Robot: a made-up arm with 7 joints. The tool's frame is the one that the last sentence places.
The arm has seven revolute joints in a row. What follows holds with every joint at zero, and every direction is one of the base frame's. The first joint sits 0.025 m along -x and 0.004 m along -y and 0.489 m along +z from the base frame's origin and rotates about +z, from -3.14 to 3.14 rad. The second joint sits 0.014 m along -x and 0.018 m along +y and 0.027 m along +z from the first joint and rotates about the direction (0, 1, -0.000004), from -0.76 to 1.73 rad. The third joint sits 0.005 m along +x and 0.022 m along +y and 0.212 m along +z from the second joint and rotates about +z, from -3.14 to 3.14 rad. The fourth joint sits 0.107 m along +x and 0.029 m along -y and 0.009 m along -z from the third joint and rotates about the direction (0, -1, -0.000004), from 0.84 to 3.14 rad. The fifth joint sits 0.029 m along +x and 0.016 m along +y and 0.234 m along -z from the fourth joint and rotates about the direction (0, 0.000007, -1), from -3.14 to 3.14 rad. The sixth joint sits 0.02 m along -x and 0.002 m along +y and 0.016 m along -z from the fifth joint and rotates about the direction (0, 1, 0.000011), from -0.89 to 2.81 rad. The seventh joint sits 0.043 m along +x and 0.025 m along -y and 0.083 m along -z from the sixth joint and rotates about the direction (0, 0.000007, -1), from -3.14 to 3.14 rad. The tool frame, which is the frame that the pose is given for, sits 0.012 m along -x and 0.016 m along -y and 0.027 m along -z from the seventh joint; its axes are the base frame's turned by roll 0, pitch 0 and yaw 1.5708 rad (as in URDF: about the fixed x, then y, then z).
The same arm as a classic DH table. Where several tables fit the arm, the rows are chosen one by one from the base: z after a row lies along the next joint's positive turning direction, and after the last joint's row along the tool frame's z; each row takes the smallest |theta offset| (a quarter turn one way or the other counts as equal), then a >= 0, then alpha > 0; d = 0 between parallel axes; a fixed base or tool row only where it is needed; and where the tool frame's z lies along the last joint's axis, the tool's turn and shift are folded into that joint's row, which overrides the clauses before.
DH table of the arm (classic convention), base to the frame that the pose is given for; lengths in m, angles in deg. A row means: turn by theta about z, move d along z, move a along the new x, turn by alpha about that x. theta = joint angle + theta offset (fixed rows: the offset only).
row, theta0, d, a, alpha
base (fixed), 9.09, 0, -0.0253, 0
joint 1, -9.09, 0.516, -0.014, -90
joint 2, 0, 0.04, 0.005, 90
joint 3, 0, 0.203, 0.107, 90
joint 4, 0, 0.013, 0.029, 90
joint 5, 0, 0.25, -0.02, 90
joint 6, 0, -0.023, 0.043, -90
joint 7, -53.13, 0, -0.02, 180
tool (fixed), 36.87, -0.11, 0, 0
Joint limits (deg, base to tool): -179.91..179.91 -43.54..99.12 -179.91..179.91 48.13..179.91 -179.91..179.91 -50.99..161 -179.91..179.91

